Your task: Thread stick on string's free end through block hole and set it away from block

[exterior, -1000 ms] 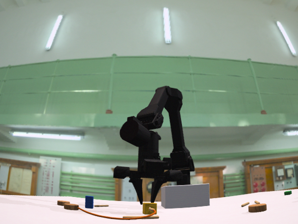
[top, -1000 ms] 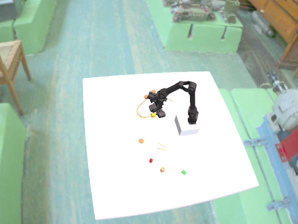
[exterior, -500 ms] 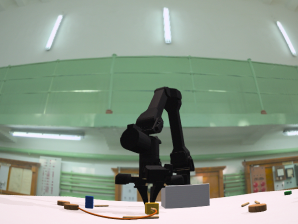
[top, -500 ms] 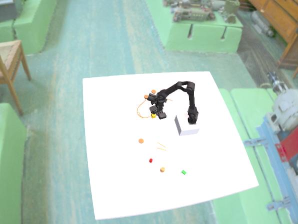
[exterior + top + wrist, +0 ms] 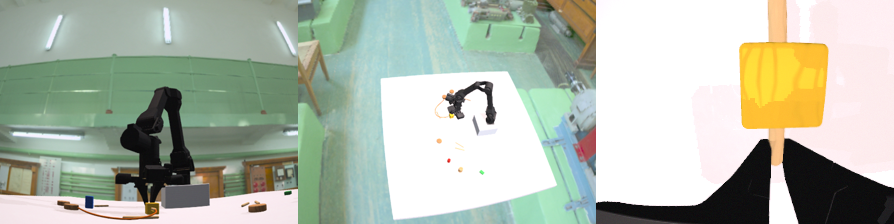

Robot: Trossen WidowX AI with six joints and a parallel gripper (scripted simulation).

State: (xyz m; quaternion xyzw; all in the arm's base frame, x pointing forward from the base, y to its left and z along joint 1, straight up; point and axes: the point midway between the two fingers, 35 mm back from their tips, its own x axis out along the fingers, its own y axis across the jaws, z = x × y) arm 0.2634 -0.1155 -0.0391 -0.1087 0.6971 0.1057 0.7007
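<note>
Now: the yellow wooden block 30 mm ahead of my gripper tip, 10 mm to the left of it and 10 mm above it. Round my gripper tip: blue block (20 mm behind, 180 mm to the right, 10 mm above); red piece (90 mm ahead, 420 mm to the left, 10 mm above); wooden cylinder (10 mm ahead, 500 mm to the left, 10 mm above).
</note>
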